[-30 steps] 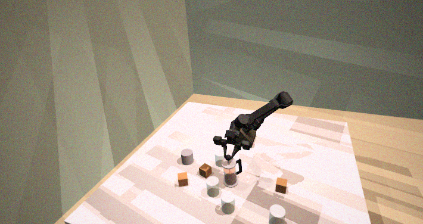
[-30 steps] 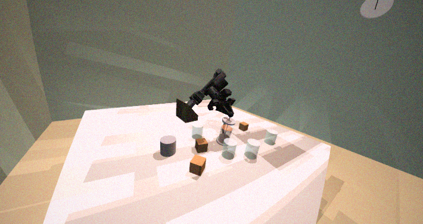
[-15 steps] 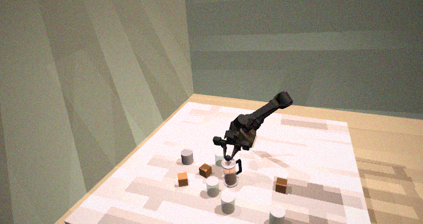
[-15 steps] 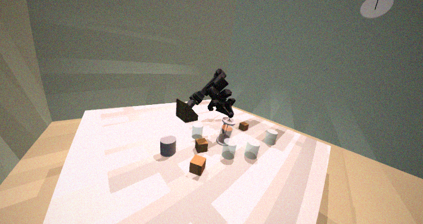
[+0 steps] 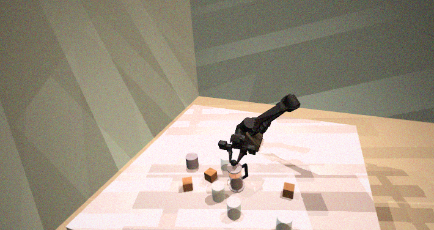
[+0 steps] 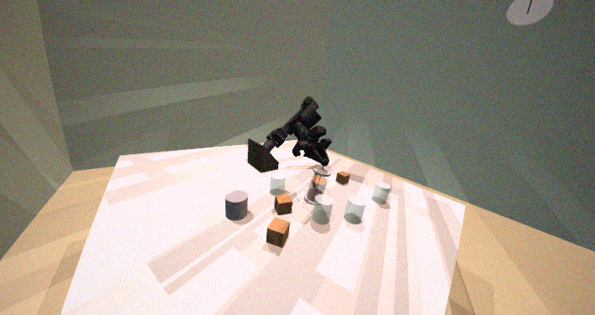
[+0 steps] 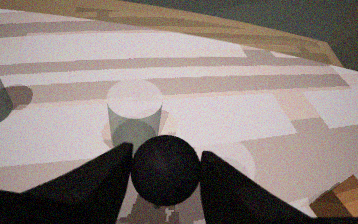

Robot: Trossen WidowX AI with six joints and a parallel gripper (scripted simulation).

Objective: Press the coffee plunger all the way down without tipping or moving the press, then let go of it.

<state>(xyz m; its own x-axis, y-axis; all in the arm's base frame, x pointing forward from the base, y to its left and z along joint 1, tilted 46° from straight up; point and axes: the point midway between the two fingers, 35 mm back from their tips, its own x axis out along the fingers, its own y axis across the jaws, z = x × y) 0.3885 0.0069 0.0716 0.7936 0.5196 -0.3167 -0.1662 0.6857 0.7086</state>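
Right now my gripper tip is 90 mm above the glass coffee press, 30 mm past it and 10 mm to the right of it. Round my gripper tip: grey cylinder 300 mm to the right, 150 mm below, 80 mm behind.
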